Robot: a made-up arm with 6 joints.
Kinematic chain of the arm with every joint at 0, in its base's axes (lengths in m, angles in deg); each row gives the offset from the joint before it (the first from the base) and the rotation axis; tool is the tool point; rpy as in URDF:
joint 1: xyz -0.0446 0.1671 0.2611 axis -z
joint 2: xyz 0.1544 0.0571 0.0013 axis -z
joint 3: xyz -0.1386 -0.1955 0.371 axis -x
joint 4: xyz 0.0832 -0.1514 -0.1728 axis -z
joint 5: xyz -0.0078 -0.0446 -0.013 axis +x
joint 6: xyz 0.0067 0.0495 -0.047 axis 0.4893 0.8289 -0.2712
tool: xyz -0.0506 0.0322 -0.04 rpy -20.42 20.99 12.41
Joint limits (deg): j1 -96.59..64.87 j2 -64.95..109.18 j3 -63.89..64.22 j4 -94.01..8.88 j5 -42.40..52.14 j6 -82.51..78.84
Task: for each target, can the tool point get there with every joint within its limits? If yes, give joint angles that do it. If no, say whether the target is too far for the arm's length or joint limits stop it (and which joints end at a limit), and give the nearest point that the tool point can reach.
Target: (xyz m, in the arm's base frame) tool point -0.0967 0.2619 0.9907
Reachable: no: joint limits stop it (at a limit: joint 1, joint 3, joint 4, joint 5) | nearest point -0.1725 0.3560 0.7573 | short by 0.263 m
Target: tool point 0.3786 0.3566 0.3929
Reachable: yes | joints -82.02 -23.68 16.42 -21.55 -20.47 -9.51
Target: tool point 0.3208 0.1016 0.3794
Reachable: yes | joints -73.60 3.49 8.24 -72.43 -15.23 6.84
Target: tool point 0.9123 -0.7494 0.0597
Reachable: no: too far | nearest point 0.4270 -0.2846 0.4408 | short by 0.773 m
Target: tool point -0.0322 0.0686 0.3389
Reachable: yes | joints -81.32 45.15 -18.37 -10.52 -16.07 27.03
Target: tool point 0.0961 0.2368 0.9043
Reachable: no: joint limits stop it (at a limit: joint 1, joint 3, joint 4, joint 5, joint 6) | nearest point 0.2386 0.1857 0.7497 | short by 0.216 m
